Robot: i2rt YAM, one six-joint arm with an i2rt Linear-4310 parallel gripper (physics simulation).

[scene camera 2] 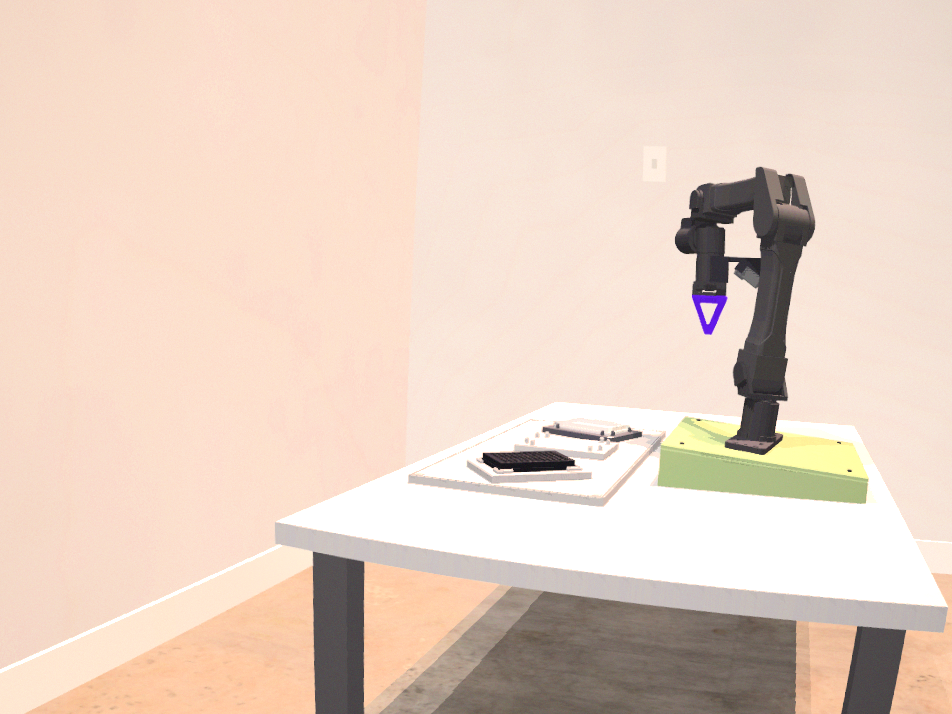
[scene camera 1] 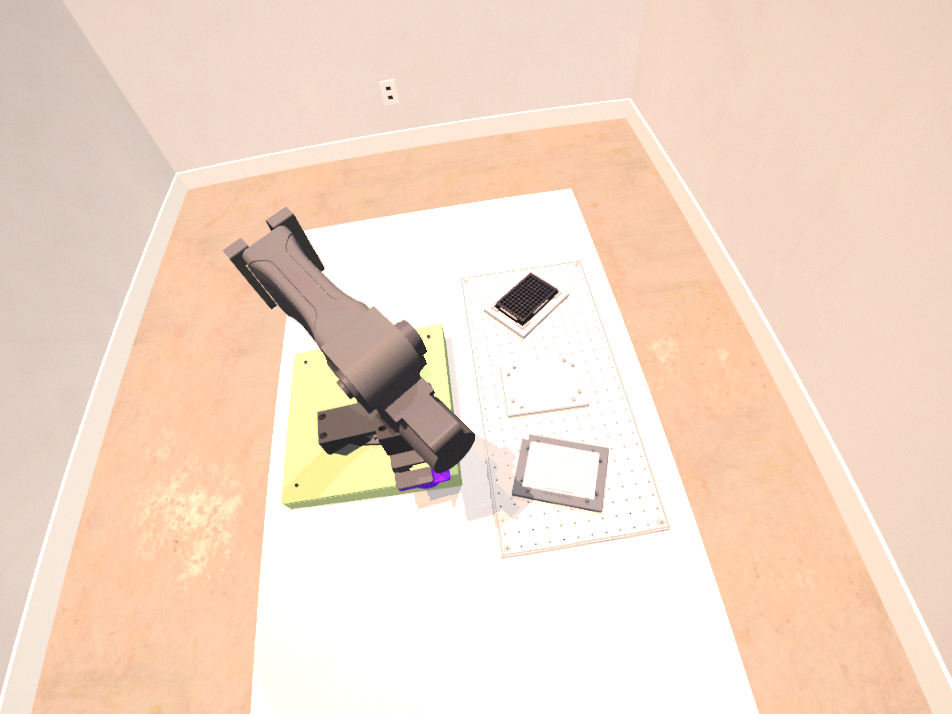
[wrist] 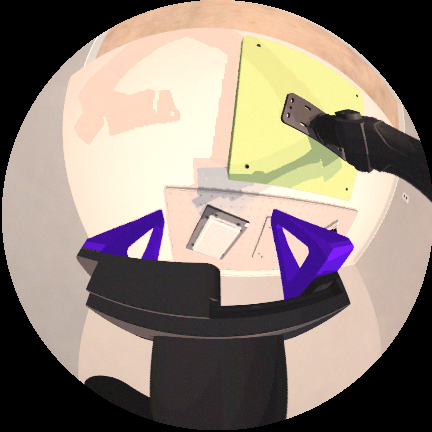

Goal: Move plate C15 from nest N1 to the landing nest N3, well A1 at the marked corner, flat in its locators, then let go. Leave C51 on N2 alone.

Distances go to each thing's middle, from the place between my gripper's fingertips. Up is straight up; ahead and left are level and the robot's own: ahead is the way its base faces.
Now: the black well plate (scene camera 1: 531, 294) 450 mm to the left of my hand, 200 mm below it and 160 mm ahead of it.
